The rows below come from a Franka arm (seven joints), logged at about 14 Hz.
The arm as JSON. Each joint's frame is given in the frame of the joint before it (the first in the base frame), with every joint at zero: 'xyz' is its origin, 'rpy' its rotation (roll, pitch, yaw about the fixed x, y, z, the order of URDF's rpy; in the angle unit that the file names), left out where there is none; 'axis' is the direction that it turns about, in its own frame. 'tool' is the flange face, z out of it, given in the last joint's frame.
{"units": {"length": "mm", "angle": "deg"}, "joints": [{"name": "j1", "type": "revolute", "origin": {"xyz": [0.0, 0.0, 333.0]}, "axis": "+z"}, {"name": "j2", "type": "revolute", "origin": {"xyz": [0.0, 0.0, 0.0]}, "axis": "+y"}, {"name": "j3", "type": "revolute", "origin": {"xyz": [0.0, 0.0, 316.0]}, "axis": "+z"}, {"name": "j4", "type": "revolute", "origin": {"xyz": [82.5, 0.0, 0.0]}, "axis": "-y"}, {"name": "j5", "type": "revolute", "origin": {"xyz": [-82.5, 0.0, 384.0]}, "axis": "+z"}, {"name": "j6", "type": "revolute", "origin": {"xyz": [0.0, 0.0, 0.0]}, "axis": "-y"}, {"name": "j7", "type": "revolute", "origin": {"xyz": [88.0, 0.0, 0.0]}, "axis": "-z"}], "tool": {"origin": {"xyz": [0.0, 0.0, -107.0], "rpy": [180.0, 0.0, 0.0]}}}
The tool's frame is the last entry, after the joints.
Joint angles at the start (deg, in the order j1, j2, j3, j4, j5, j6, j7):
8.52 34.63 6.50 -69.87 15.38 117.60 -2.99
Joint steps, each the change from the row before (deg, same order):
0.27 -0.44 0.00 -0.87 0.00 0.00 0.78
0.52 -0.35 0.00 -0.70 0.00 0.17 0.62
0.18 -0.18 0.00 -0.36 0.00 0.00 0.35
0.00 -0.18 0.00 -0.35 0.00 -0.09 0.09
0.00 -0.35 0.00 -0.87 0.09 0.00 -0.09
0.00 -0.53 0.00 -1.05 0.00 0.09 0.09
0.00 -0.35 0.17 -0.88 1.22 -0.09 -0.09
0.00 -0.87 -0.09 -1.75 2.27 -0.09 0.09
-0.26 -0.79 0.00 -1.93 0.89 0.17 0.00
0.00 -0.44 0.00 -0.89 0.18 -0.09 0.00
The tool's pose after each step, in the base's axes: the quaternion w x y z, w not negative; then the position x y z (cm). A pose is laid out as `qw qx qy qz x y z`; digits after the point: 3 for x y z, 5 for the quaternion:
0.16658 -0.97771 -0.08837 -0.09237 72.312 18.985 44.851
0.16684 -0.97806 -0.08725 -0.08919 71.964 19.630 44.722
0.16686 -0.97839 -0.08580 -0.08689 71.798 19.852 44.641
0.16650 -0.97871 -0.08516 -0.08454 71.681 19.851 44.551
0.16613 -0.97912 -0.08549 -0.08015 71.440 19.850 44.246
0.16509 -0.97967 -0.08456 -0.07637 71.140 19.832 44.029
0.17440 -0.97877 -0.08224 -0.06952 70.808 20.090 43.746
0.18969 -0.97738 -0.07284 -0.05864 70.242 20.170 43.389
0.19412 -0.97745 -0.06649 -0.04985 69.762 19.880 42.780
0.19440 -0.97768 -0.06578 -0.04508 69.453 19.875 42.558

